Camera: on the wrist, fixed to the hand. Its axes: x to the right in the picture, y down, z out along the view.
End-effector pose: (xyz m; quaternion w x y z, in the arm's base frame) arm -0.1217 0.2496 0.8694 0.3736 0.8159 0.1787 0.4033
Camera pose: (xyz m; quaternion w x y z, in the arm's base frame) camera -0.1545 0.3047 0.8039 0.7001 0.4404 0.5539 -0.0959
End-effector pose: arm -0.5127 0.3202 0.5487 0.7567 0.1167 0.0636 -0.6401
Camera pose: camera -0.5989 0.3345 0.5211 0.1034 -0.2016 0.0987 -0.9690
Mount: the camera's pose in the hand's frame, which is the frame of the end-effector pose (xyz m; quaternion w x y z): -0.0217 -0.0852 -0.0257 0.6812 -0.1662 -0.1740 -0.6914
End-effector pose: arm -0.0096 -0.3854 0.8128 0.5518 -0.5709 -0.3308 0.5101
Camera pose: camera 0.0249 -0.3987 0.8966 0.5761 -0.1631 -0.8009 0.0103
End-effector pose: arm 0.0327 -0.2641 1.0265 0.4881 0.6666 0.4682 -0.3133
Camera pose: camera -0.0555 -0.2395 1.0234 0.3081 -0.0053 0.7470 -0.5891
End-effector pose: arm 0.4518 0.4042 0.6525 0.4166 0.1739 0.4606 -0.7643
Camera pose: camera 0.3937 0.4558 0.7010 0.1356 0.4022 -0.4885 0.7624
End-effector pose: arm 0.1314 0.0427 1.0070 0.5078 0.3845 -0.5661 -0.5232
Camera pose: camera 0.1524 0.0451 0.9179 0.0504 -0.4779 0.1212 0.8685
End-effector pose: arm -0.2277 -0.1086 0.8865 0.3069 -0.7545 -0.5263 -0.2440
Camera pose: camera -0.3164 -0.1191 0.9069 0.1766 0.2436 0.8930 0.3346
